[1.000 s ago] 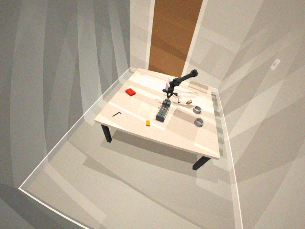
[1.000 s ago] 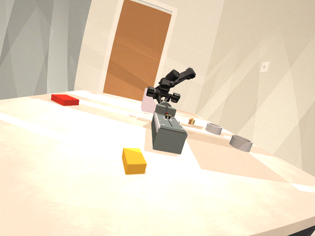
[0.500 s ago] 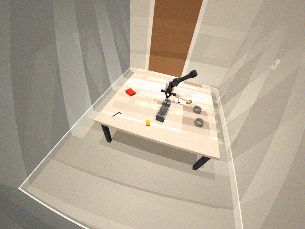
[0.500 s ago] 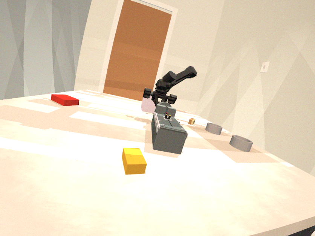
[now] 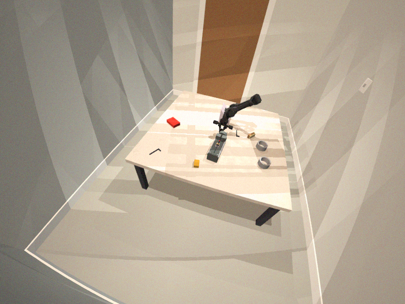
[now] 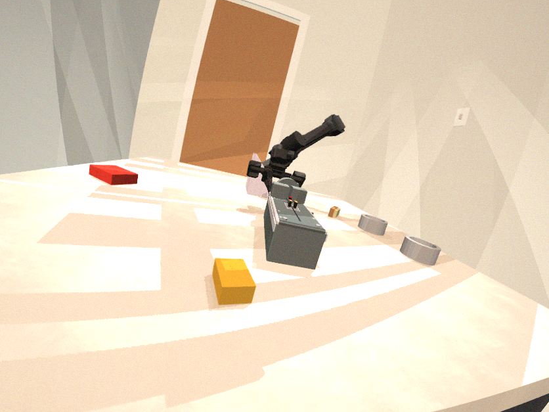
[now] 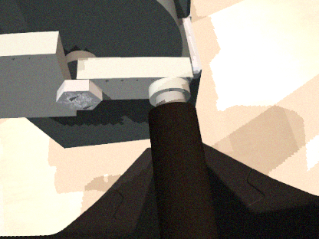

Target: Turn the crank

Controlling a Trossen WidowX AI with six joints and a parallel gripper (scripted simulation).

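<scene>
The red pointer lies 13 cm ahead of my gripper tip, 1 cm to the left of it and 2 cm above it. Round my gripper tip: dark brown crank handle: 2 cm behind, 2 cm above; then yellow block: 37 cm ahead, 12 cm to the right, 5 cm below; then tan block: 14 cm behind, 31 cm to the left, 4 cm below.
</scene>
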